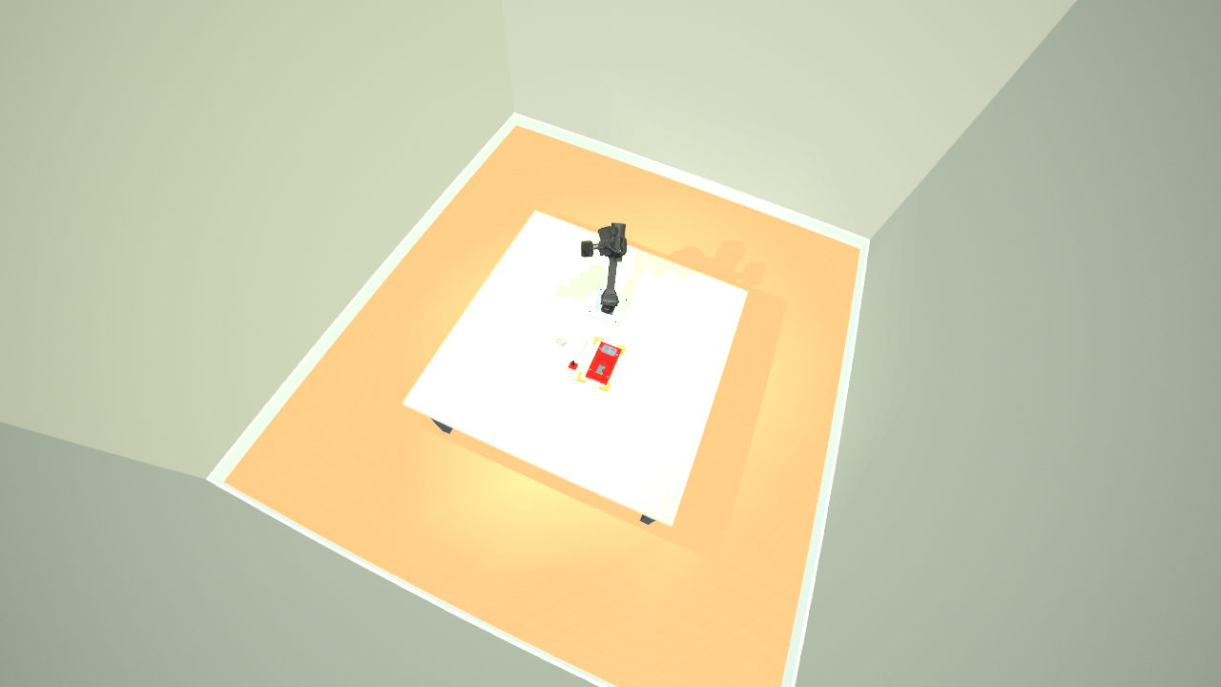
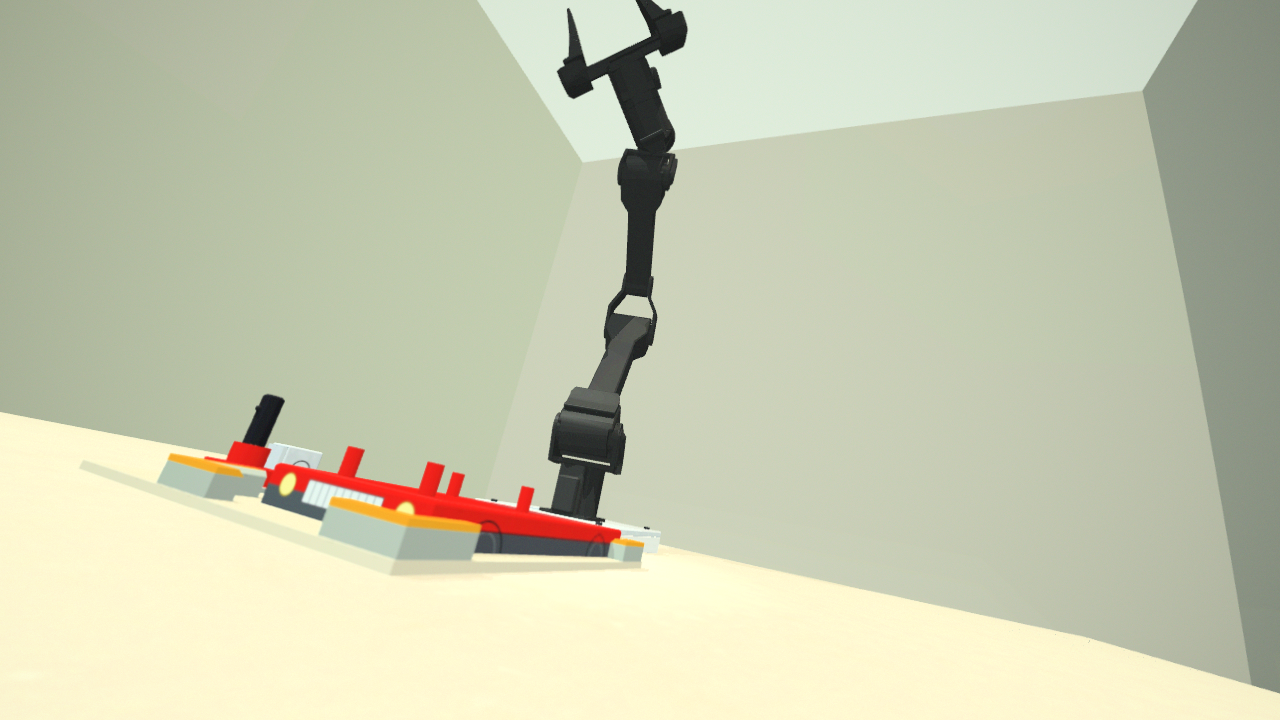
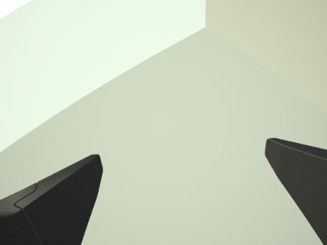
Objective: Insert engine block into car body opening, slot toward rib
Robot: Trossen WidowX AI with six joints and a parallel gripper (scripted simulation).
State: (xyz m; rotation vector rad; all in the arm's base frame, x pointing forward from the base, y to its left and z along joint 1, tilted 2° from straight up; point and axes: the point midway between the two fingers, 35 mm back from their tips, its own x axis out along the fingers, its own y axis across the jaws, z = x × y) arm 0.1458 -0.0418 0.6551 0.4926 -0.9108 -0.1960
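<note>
The engine block lies 690 mm below my gripper tip, 110 mm to the right of it and 70 mm ahead of it.
</note>
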